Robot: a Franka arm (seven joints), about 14 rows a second.
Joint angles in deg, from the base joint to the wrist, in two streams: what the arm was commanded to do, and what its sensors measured. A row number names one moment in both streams.
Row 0, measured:
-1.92, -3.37, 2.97, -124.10, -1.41, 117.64, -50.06
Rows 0 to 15, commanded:
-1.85, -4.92, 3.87, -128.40, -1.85, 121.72, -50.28
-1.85, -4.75, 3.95, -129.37, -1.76, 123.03, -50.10
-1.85, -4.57, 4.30, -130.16, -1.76, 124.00, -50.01
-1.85, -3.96, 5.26, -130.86, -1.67, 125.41, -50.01
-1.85, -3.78, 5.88, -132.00, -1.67, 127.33, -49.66
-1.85, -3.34, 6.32, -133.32, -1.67, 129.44, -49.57
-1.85, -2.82, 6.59, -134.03, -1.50, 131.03, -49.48
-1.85, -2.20, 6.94, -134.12, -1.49, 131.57, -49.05
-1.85, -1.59, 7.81, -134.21, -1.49, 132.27, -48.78
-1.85, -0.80, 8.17, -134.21, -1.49, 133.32, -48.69
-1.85, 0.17, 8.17, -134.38, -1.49, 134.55, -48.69
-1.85, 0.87, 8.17, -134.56, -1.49, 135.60, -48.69
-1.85, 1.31, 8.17, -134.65, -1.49, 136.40, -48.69
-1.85, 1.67, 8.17, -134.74, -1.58, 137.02, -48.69
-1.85, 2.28, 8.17, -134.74, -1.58, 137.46, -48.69
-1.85, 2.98, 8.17, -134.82, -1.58, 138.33, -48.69
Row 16, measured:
-1.88, 2.30, 8.12, -134.22, -1.40, 136.23, -49.31
